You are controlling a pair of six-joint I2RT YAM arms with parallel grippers.
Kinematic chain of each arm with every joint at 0, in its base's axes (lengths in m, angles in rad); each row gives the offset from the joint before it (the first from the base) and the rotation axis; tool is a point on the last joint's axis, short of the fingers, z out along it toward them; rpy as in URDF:
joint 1: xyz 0 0 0.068 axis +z
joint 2: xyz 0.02 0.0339 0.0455 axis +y
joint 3: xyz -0.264 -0.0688 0 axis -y
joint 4: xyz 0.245 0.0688 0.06 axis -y
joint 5: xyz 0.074 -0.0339 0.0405 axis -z
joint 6: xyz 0.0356 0 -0.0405 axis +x
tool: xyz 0 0 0 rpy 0 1.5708 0
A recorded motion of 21 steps. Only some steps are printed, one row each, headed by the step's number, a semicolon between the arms.
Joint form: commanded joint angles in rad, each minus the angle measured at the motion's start. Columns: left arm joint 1, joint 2, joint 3, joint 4, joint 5, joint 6; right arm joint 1, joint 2, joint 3, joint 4, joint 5, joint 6.
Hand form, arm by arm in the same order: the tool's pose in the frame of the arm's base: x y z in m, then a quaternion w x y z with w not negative. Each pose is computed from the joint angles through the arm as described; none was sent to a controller.
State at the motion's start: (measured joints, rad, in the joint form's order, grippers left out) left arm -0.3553 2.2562 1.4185 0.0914 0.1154 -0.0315; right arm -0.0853 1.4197 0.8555 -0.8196 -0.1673 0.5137
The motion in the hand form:
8: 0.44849 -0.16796 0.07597 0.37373 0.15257 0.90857 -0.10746; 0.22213 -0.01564 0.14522 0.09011 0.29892 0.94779 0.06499
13: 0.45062 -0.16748 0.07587 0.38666 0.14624 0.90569 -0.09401; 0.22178 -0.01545 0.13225 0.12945 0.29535 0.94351 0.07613
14: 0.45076 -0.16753 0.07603 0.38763 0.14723 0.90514 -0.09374; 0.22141 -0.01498 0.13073 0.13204 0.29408 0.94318 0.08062
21: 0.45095 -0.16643 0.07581 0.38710 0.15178 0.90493 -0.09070; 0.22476 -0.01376 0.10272 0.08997 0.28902 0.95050 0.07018
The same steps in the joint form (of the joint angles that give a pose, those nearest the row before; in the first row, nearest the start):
8: 0.0019 0.0675 0.0103 0.0294 -0.0488 -0.0172; 0.0011 -0.0027 -0.1835 0.1991 0.0805 0.0221
13: 0.0019 0.0721 0.0103 0.0553 -0.0824 -0.0160; 0.0011 -0.0027 -0.2537 0.3517 0.0759 0.0221
14: 0.0019 0.0721 0.0103 0.0572 -0.0824 -0.0137; 0.0019 -0.0027 -0.2621 0.3673 0.0683 0.0221
21: 0.0042 0.0721 0.0103 0.0546 -0.0824 -0.0015; 0.0088 0.1290 -0.2739 0.4231 0.0698 0.0103

